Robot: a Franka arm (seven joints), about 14 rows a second.
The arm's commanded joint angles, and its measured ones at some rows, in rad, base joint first. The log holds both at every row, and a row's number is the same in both.
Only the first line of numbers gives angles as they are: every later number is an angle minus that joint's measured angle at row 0.
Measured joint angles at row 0:
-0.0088 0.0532 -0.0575 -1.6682 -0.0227 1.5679 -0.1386
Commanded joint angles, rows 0 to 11:
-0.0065 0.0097 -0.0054 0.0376 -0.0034 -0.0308 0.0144
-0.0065 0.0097 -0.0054 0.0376 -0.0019 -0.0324 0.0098
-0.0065 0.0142 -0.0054 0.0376 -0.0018 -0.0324 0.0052
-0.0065 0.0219 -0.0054 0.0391 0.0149 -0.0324 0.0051
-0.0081 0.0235 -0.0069 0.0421 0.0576 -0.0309 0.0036
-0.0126 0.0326 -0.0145 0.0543 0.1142 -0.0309 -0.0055
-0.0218 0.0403 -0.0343 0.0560 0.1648 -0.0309 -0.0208
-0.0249 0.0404 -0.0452 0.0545 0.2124 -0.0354 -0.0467
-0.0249 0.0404 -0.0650 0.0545 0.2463 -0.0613 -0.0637
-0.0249 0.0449 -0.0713 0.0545 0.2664 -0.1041 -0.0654
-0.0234 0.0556 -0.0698 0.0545 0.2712 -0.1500 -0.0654
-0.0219 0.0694 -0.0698 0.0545 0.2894 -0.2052 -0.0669
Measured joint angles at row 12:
-0.0212 0.0308 -0.0695 0.0189 0.2460 -0.1207 -0.0545
